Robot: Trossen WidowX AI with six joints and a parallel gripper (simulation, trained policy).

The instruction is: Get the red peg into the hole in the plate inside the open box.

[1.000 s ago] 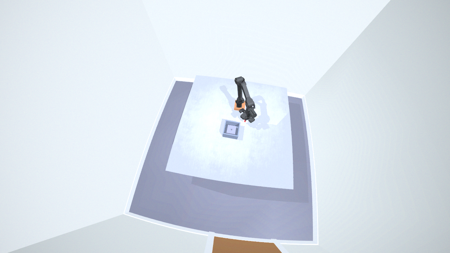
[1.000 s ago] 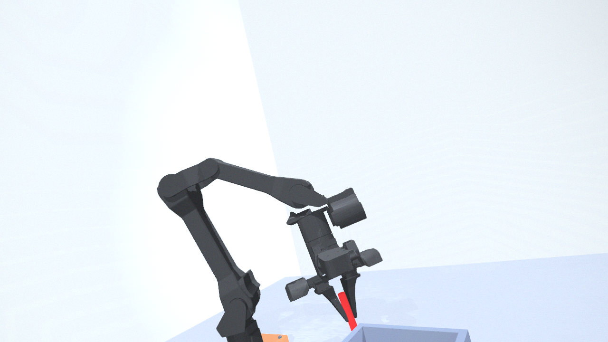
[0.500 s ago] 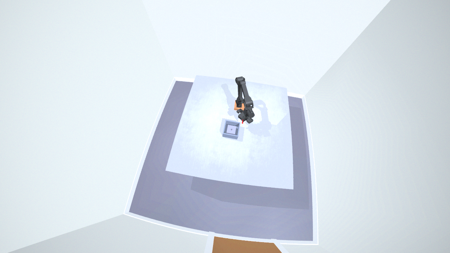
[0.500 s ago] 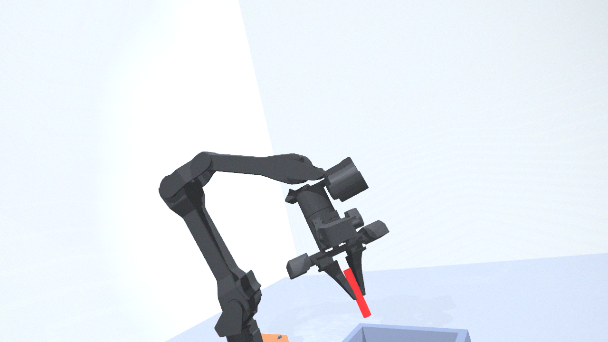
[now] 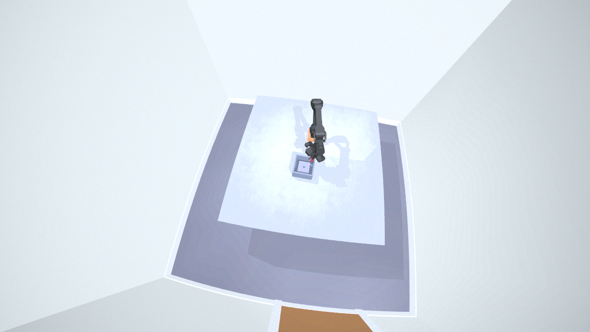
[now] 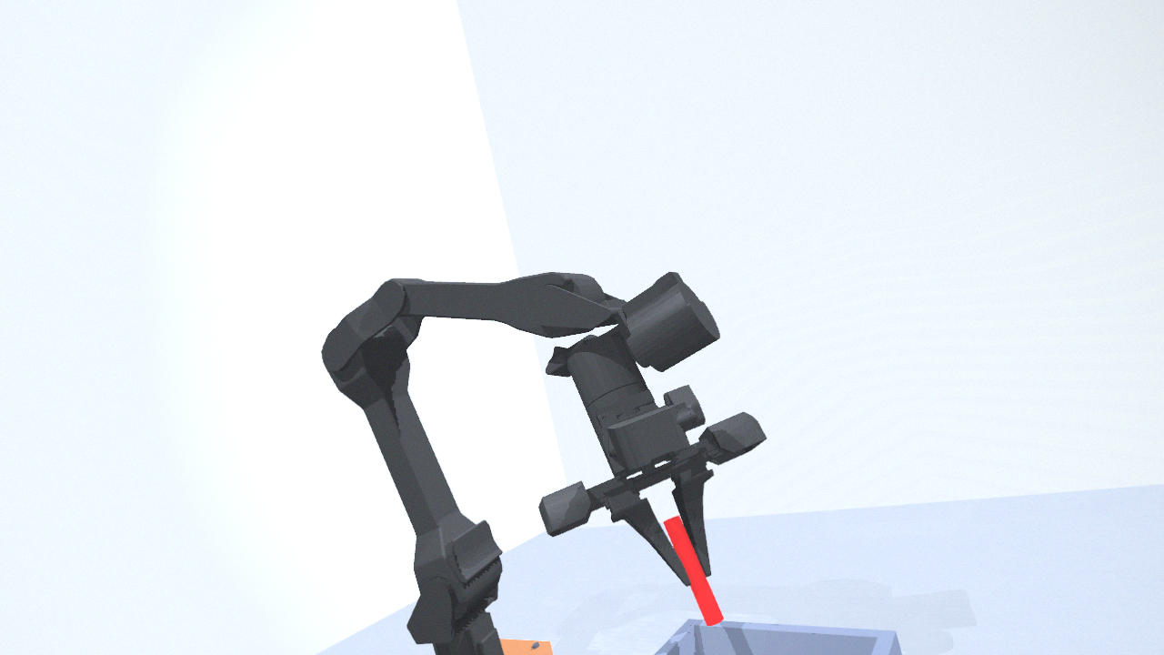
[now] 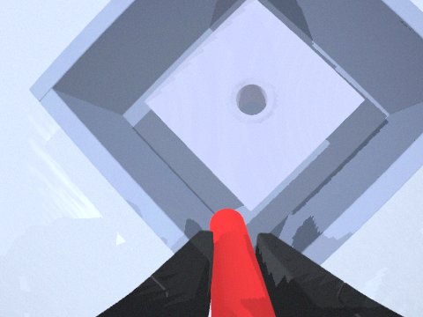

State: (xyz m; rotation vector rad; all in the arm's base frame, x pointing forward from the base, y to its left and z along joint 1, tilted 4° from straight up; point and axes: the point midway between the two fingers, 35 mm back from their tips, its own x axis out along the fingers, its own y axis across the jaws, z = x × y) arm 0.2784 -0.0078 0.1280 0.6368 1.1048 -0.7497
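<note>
Now: the grey box 4 cm ahead of my gripper tip, 5 cm to the right of it and 12 cm below it. Round my gripper tip: red peg 1 cm above.
</note>
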